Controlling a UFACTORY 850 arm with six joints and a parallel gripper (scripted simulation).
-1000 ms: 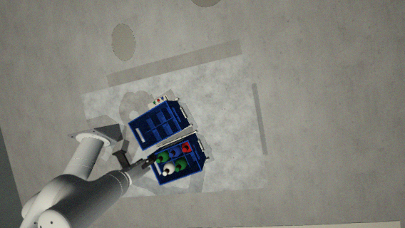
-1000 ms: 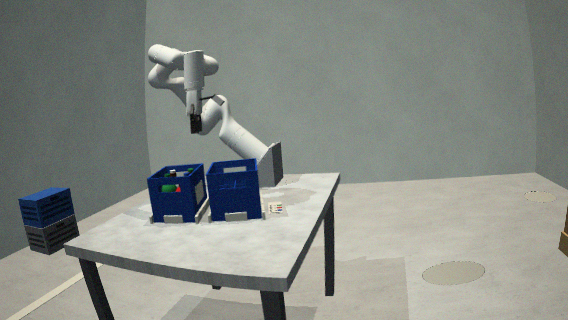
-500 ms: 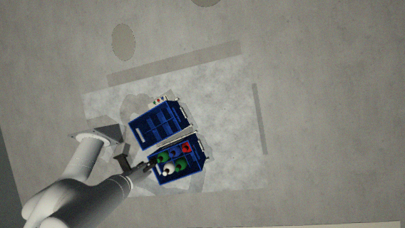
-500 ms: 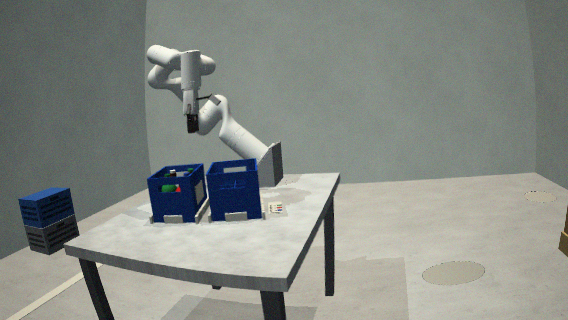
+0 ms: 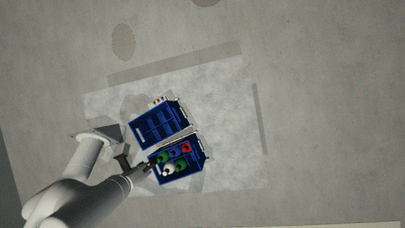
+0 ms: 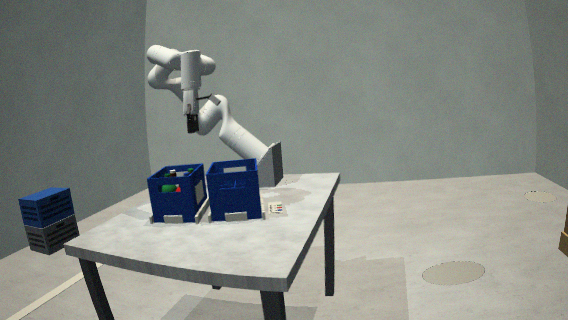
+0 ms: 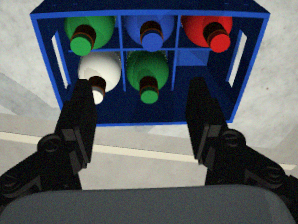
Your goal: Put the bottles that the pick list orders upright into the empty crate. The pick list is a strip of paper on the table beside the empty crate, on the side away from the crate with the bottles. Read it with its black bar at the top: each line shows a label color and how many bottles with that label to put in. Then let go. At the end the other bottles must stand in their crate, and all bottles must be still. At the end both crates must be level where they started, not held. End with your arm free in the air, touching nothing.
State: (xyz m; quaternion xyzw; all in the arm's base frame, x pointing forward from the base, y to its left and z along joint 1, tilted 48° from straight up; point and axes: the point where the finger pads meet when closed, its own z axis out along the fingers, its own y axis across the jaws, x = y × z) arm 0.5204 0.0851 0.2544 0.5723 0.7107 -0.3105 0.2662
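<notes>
My hand is 20 mm short of the blue-label bottle, 40 mm to the left of it and 250 mm above it. The rest, counted from my hand: red-label bottle: 110 mm ahead, 20 mm to the right, 250 mm below; then green-label bottle: 60 mm behind, 60 mm to the right, 250 mm below; then white-label bottle: 40 mm behind, 140 mm to the right, 250 mm below.
</notes>
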